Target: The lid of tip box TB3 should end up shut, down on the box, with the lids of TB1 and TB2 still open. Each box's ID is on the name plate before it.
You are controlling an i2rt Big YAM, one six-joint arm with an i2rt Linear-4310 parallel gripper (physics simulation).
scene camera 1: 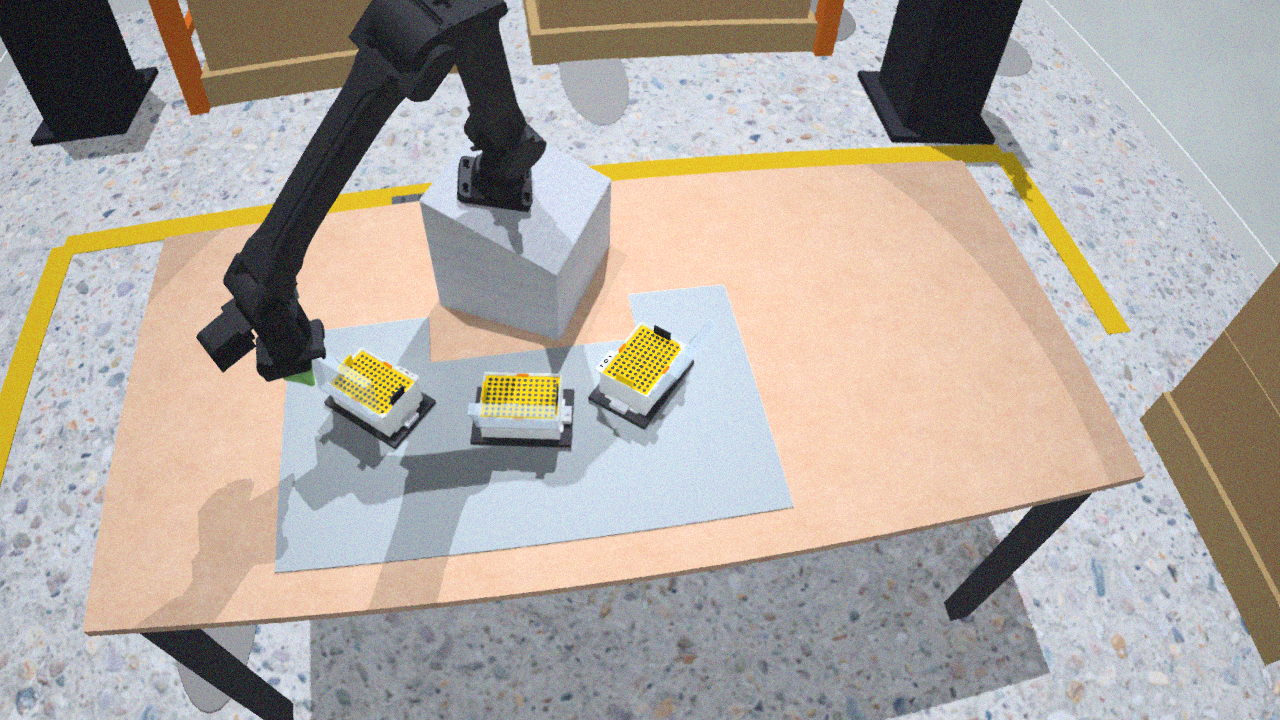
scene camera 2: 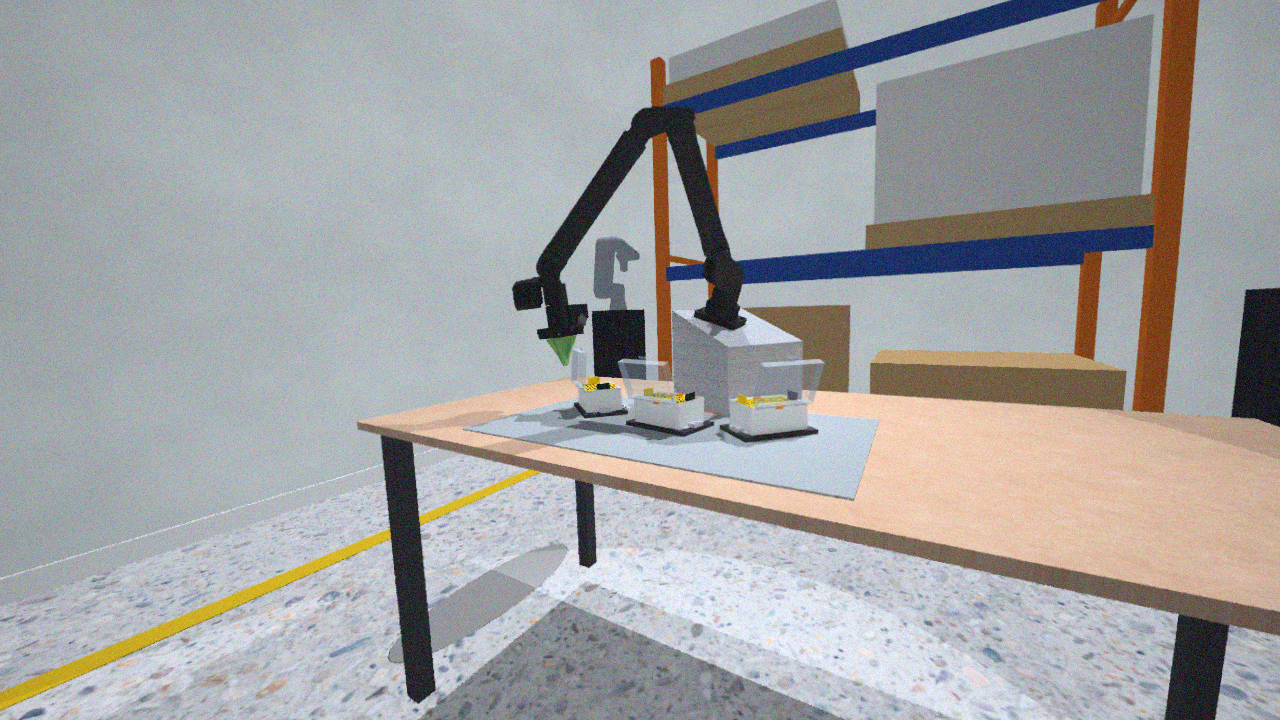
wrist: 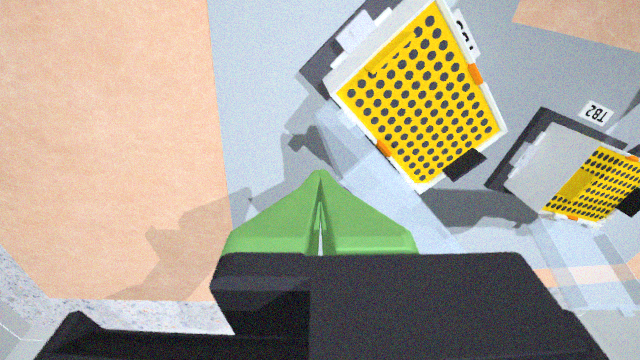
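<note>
Box TB3 has a yellow tip rack and stands nearest my gripper. Its clear lid stands up, open, on the gripper's side. Box TB2 is in the middle; its clear lid is open. Box TB1 is at the other end; its clear lid is open. My green-fingered gripper is shut and empty, beside TB3's lid on its outer side. I cannot tell whether they touch.
The boxes stand on dark bases on a blue-grey mat on the wooden table. The arm's grey pedestal rises behind the boxes. TB2's name plate is readable in the wrist view.
</note>
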